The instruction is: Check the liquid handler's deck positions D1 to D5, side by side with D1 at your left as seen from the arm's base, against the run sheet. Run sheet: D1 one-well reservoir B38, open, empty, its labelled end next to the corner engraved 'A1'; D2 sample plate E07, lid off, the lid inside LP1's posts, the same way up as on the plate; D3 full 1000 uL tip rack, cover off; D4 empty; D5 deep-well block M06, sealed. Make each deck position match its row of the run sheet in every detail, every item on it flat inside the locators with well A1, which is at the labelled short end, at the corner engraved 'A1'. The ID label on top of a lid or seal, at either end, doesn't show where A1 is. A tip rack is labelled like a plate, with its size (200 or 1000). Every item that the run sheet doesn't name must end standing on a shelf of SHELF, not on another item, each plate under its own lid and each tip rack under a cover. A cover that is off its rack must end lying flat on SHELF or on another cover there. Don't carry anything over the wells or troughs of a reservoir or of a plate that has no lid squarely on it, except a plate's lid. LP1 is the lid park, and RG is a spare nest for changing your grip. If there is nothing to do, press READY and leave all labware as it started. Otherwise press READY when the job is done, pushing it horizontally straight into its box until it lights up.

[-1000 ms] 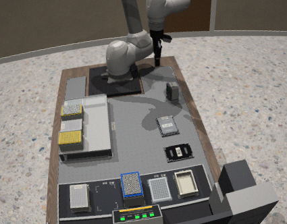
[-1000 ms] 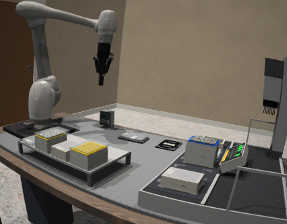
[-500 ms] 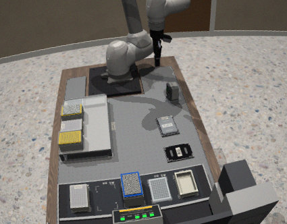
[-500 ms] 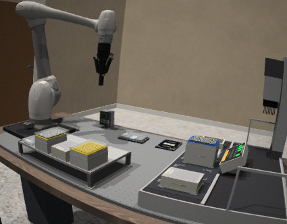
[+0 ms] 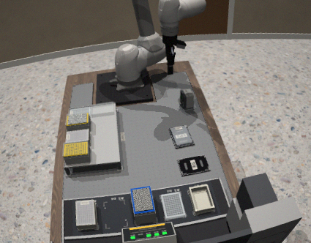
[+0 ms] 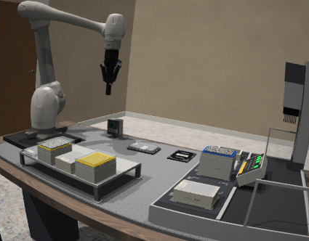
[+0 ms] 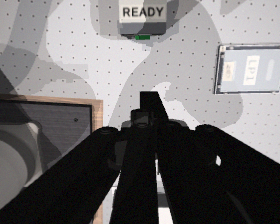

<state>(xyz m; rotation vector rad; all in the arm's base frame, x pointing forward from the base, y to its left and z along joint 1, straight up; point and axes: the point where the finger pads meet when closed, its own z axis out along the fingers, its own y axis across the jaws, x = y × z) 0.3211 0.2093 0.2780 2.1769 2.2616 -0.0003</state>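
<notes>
My gripper is now 80 mm to the right of the ready box and 220 mm above it. Also, from my hand: cream one-well reservoir: 680 mm ahead, 10 mm to the right, 220 mm below; then shelf: 160 mm ahead, 460 mm to the right, 230 mm below; then sample plate: 670 mm ahead, 130 mm to the right, 230 mm below.
</notes>
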